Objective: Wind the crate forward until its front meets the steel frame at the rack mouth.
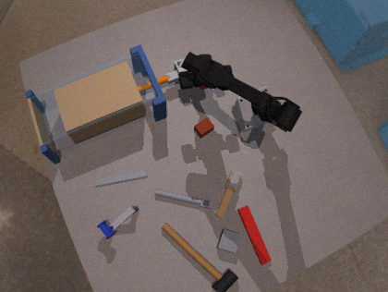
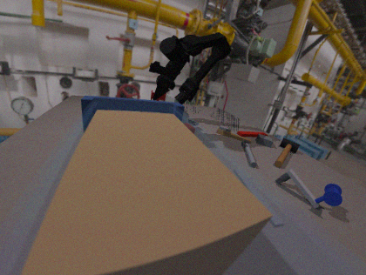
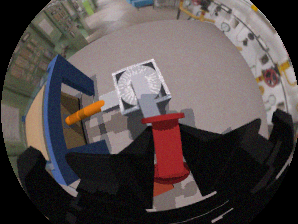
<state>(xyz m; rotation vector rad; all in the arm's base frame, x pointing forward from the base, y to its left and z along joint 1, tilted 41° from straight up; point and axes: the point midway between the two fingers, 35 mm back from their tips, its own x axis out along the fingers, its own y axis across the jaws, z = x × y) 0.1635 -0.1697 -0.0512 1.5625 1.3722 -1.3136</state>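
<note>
Now: gripper tip 2 cm to the left of the red-knobbed crank and 3 cm above it. From my gripper tip the other things lie so: blue steel frame 16 cm ahead, 9 cm to the right, 3 cm below; red knob 2 cm to the left; grey winch 1 cm behind, 9 cm to the right, 10 cm below.
</note>
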